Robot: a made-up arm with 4 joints.
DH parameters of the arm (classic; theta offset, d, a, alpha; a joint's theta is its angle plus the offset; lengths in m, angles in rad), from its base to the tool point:
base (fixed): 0 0 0 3.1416
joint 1: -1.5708 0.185 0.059 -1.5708
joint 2: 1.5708 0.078 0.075 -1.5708
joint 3: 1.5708 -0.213 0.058 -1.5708
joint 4: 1.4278 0 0.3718 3.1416
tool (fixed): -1.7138 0.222 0 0
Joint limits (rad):
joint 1: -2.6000..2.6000
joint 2: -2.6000..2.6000
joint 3: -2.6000..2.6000
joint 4: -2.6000..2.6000
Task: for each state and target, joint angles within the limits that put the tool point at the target. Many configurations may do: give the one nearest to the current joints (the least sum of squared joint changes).
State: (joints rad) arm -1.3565 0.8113 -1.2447 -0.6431
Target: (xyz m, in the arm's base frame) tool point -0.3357 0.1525 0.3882
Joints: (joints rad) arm -1.2747 0.1639 -0.9757 -0.9131
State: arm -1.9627 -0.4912 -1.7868 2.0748
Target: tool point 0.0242 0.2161 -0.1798
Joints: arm -2.2409 -1.2340 -2.1960 2.6000
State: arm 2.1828 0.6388 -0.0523 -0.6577
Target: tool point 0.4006 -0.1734 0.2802
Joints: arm 2.6000 0.4396 0.0062 -0.6796
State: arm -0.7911 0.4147 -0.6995 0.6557
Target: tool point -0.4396 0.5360 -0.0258
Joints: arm -1.0888 -0.0674 -0.7579 0.4543
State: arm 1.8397 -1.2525 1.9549 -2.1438
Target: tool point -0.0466 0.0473 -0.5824
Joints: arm 1.8932 -0.6350 1.8260 -1.6238
